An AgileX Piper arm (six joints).
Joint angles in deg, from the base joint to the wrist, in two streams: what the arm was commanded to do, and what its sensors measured. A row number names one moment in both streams.
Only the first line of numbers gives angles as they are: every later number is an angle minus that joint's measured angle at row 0.
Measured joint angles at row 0:
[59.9 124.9 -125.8 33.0 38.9 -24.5]
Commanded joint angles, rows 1 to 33:
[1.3 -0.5 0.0 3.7 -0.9 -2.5]
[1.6 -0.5 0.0 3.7 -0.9 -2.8]
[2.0 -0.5 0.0 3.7 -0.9 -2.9]
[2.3 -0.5 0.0 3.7 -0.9 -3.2]
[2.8 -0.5 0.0 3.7 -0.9 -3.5]
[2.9 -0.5 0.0 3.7 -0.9 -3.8]
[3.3 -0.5 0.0 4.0 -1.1 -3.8]
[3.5 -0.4 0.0 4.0 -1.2 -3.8]
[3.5 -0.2 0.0 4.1 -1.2 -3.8]
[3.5 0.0 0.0 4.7 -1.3 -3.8]
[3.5 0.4 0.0 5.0 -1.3 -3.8]
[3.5 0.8 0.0 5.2 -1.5 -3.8]
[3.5 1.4 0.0 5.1 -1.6 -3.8]
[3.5 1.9 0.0 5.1 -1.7 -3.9]
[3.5 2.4 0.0 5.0 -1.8 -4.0]
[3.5 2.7 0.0 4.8 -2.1 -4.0]
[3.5 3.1 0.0 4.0 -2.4 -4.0]
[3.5 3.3 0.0 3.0 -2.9 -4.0]
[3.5 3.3 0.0 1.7 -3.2 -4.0]
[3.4 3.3 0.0 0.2 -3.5 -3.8]
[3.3 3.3 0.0 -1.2 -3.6 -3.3]
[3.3 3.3 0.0 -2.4 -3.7 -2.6]
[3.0 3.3 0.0 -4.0 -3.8 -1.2]
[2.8 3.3 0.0 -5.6 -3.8 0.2]
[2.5 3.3 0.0 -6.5 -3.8 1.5]
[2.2 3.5 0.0 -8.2 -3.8 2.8]
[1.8 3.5 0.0 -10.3 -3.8 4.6]
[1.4 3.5 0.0 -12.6 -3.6 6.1]
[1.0 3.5 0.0 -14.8 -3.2 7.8]
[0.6 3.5 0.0 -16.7 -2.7 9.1]
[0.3 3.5 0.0 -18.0 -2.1 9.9]
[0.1 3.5 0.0 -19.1 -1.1 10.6]
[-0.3 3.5 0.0 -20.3 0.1 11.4]
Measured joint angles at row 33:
[1.1 3.8 0.0 -14.8 -2.5 7.7]
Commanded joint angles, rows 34 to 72:
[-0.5 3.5 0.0 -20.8 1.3 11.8]
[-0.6 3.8 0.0 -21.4 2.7 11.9]
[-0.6 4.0 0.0 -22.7 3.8 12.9]
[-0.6 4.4 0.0 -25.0 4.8 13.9]
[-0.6 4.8 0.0 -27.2 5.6 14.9]
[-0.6 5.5 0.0 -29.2 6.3 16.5]
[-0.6 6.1 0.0 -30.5 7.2 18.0]
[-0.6 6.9 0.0 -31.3 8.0 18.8]
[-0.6 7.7 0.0 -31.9 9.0 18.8]
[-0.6 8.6 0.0 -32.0 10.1 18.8]
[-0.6 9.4 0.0 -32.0 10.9 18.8]
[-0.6 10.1 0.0 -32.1 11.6 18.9]
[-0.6 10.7 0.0 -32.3 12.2 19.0]
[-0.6 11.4 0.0 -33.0 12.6 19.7]
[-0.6 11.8 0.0 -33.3 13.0 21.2]
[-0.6 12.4 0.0 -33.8 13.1 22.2]
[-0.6 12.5 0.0 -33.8 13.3 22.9]
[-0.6 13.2 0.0 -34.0 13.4 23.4]
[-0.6 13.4 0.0 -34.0 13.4 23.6]
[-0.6 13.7 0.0 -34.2 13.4 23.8]
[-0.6 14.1 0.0 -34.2 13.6 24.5]
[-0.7 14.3 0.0 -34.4 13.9 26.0]
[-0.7 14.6 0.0 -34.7 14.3 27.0]
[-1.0 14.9 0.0 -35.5 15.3 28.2]
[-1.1 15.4 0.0 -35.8 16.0 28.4]
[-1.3 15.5 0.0 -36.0 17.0 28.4]
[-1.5 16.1 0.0 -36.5 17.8 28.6]
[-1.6 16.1 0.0 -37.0 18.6 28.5]
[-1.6 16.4 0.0 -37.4 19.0 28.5]
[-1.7 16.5 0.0 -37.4 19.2 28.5]
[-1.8 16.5 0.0 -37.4 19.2 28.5]
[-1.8 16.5 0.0 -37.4 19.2 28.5]
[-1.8 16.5 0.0 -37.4 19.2 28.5]
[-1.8 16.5 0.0 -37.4 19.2 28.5]
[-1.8 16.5 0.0 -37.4 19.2 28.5]
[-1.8 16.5 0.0 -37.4 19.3 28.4]
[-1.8 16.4 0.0 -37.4 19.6 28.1]
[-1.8 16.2 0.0 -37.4 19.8 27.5]
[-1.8 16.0 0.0 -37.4 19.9 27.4]
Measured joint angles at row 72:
[-1.6 16.8 0.0 -36.7 19.0 28.5]
